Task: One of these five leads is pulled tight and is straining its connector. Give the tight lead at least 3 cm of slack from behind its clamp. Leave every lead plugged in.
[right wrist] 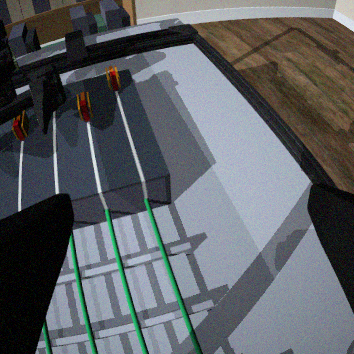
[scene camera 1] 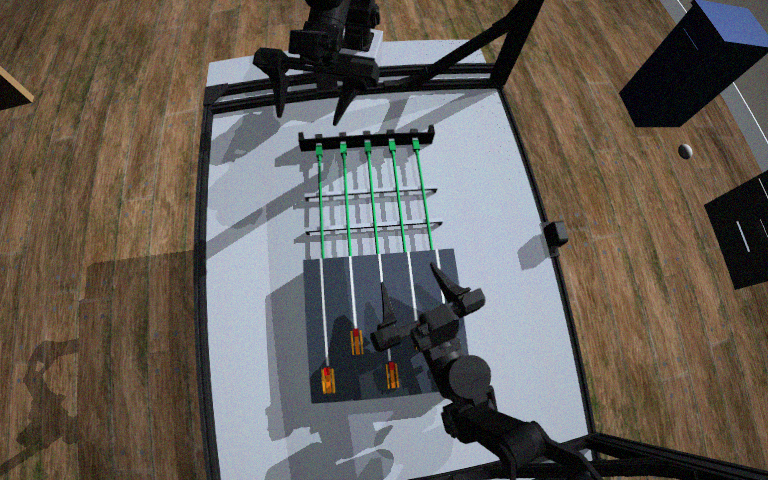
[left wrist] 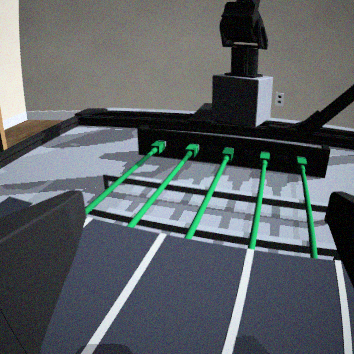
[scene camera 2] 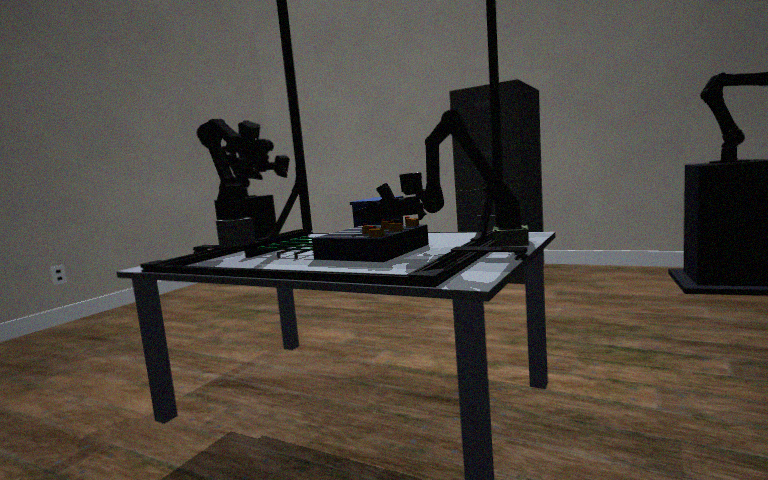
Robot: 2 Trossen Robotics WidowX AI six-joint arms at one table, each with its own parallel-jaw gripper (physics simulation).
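Where they show: left gripper, between the fingertips: (right wrist: 11, 148) (scene camera 1: 406, 272) (left wrist: 210, 205) (scene camera 2: 357, 212); right gripper, between the fingertips: (right wrist: 193, 202) (scene camera 1: 306, 121) (scene camera 2: 274, 177); left arm's base, origin of its link: (scene camera 2: 510, 228); right arm's base, origin of its link: (scene camera 1: 357, 40) (left wrist: 243, 75) (scene camera 2: 233, 219).
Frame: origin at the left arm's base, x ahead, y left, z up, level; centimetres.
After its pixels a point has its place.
Five green leads (scene camera 1: 373, 215) @(x 62.6, y -0.4, z -2.0 cm) (left wrist: 210, 195) @(x 65.9, y -1.8, z -2.2 cm) run from green plugs seated in a black strip (scene camera 1: 355, 142) @(x 80.4, y -3.2, z -2.6 cm) (left wrist: 246, 156) @(x 78.9, y -8.1, z -3.0 cm) to a dark block (scene camera 1: 336, 294) @(x 49.7, y 11.8, z 1.9 cm) (scene camera 2: 339, 249) (left wrist: 190, 300) @(x 48.5, y 0.5, z 1.9 cm) (right wrist: 117, 160) @(x 52.3, y 11.2, z 1.9 cm). They continue white across it to orange-red clamps, including the far-left clamp (scene camera 1: 327, 380) @(x 36.4, y 18.4, z 4.3 cm) (right wrist: 113, 78) @(x 38.4, y 17.7, z 4.2 cm) and its neighbour (scene camera 1: 356, 341) @(x 40.6, y 11.6, z 4.3 cm) (right wrist: 84, 106) @(x 42.7, y 11.1, z 4.6 cm). All leads look nearly straight; I cannot tell which is tight. My left gripper (scene camera 1: 407, 273) @(x 47.7, y 0.0, z 7.6 cm) (left wrist: 210, 205) @(x 47.7, y 0.0, z 7.6 cm) is open and empty above the block, its arm hiding some clamps. My right gripper (scene camera 1: 308, 120) @(x 71.9, y 7.5, z 21.0 cm) (right wrist: 193, 202) @(x 71.9, y 7.5, z 21.0 cm) is open and empty, high near the strip.
Two thin rails, one nearer the strip (scene camera 1: 334, 196) @(x 69.8, y 5.3, z -3.0 cm) (left wrist: 235, 196) @(x 67.0, y -4.7, z -2.9 cm) and one nearer the block (scene camera 1: 334, 230) @(x 62.8, y 7.8, z -3.0 cm) (left wrist: 225, 235) @(x 59.7, y -2.7, z -2.7 cm), cross under the leads. A black frame edges the table, with a slanting brace (scene camera 1: 464, 48) @(x 89.4, y -32.5, z 9.0 cm) at the top. A small black box (scene camera 1: 555, 233) @(x 45.0, y -33.6, z 0.2 cm) sits on the right edge.
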